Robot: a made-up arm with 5 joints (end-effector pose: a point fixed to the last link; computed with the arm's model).
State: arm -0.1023 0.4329 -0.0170 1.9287 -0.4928
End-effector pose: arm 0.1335 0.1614 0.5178 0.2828 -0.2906 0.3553 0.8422
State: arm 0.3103 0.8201 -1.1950 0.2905 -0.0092
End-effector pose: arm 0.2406 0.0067 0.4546 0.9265 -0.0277 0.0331 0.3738
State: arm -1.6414 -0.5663 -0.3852 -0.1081 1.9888
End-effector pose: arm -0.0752 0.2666 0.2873 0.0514 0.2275 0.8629 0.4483
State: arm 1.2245 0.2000 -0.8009 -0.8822 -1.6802
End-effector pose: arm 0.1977 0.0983 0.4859 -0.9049 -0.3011 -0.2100 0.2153
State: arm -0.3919 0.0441 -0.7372 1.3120 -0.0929
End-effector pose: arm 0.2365 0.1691 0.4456 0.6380 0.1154 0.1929 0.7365
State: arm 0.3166 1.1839 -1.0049 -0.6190 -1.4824
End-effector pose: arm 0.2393 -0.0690 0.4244 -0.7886 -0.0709 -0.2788 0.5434
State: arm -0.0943 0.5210 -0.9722 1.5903 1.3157
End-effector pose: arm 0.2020 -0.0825 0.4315 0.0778 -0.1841 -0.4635 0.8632
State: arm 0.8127 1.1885 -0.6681 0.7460 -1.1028
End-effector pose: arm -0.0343 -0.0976 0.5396 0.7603 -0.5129 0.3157 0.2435
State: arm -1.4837 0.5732 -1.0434 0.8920 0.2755
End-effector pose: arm 0.1731 0.2464 0.1786 0.5770 0.6590 -0.1591 0.4556
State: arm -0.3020 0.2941 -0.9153 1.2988 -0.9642
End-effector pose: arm 0.2378 0.0801 0.5021 0.9057 0.0654 0.2024 0.3666
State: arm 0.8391 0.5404 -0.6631 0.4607 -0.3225
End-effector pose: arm 0.1405 0.0242 0.5416 0.7320 -0.2267 0.1353 0.6280
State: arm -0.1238 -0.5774 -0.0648 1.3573 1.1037
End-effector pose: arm 0.1393 0.2323 0.4994 -0.0511 -0.4251 0.3337 0.8398
